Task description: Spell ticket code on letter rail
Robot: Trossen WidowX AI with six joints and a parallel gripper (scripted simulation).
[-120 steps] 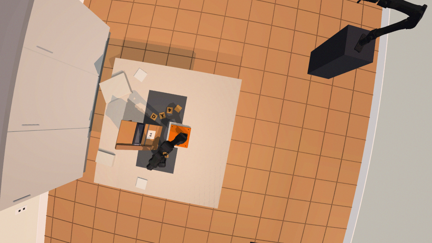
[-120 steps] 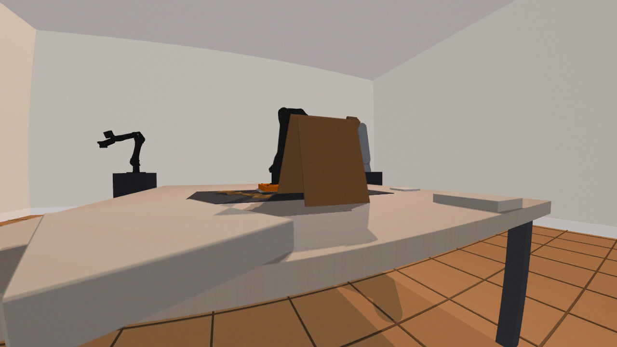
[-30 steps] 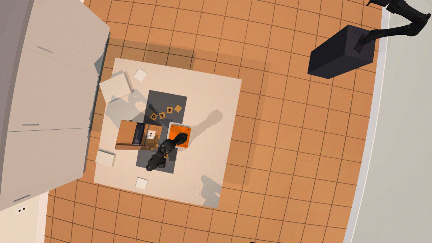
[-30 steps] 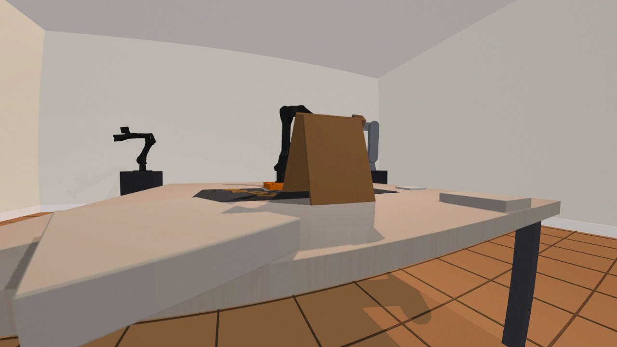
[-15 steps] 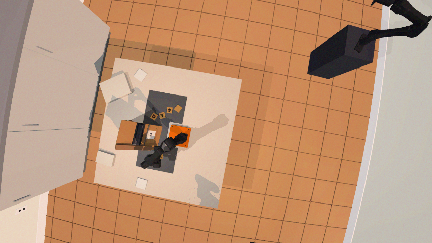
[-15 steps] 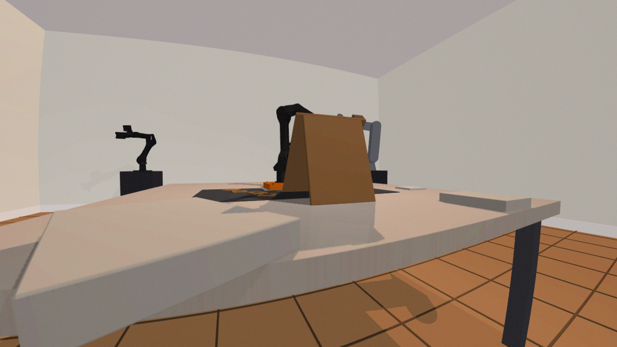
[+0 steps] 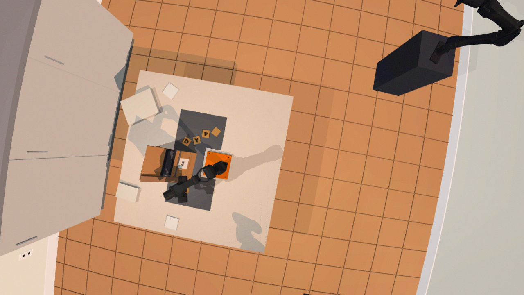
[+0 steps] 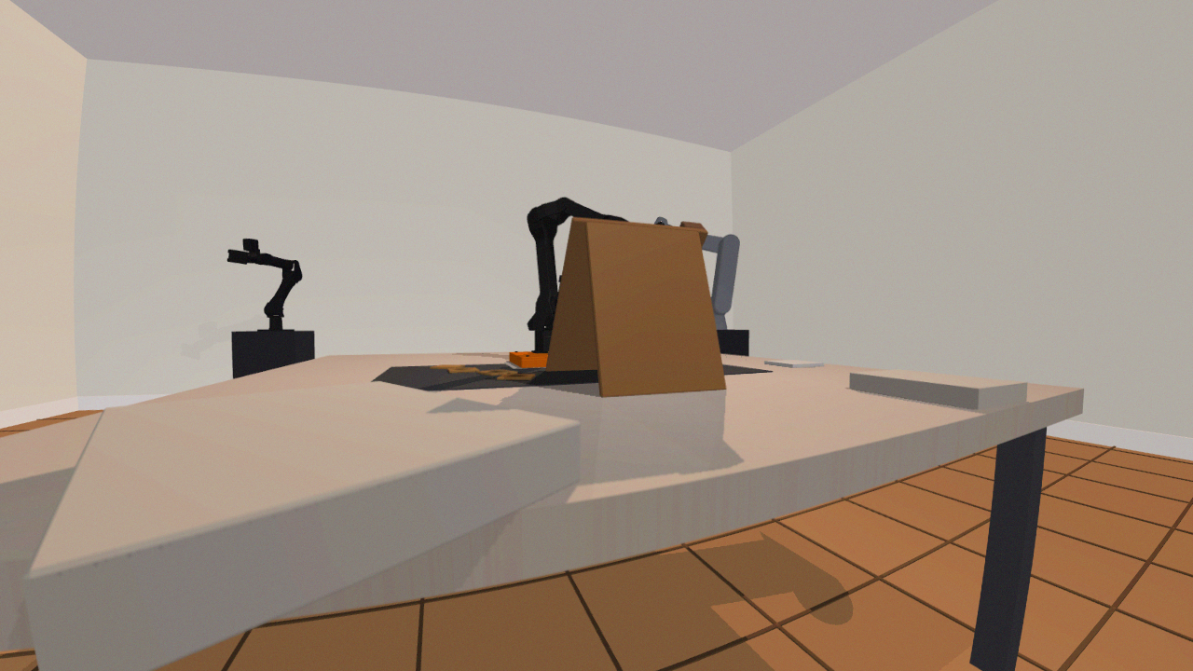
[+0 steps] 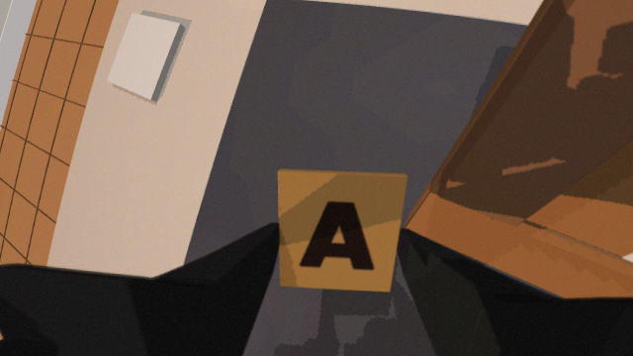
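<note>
My gripper tip is 60 mm short of the white ticket, 190 mm to the left of it and 20 mm above it. The rest, counted from my gripper tip: tile marked d 90 mm ahead, 360 mm to the right, 90 mm below; then tile marked y 10 mm ahead, 380 mm to the right, 90 mm below; then blank tile 130 mm behind, 480 mm to the right, 90 mm below.
</note>
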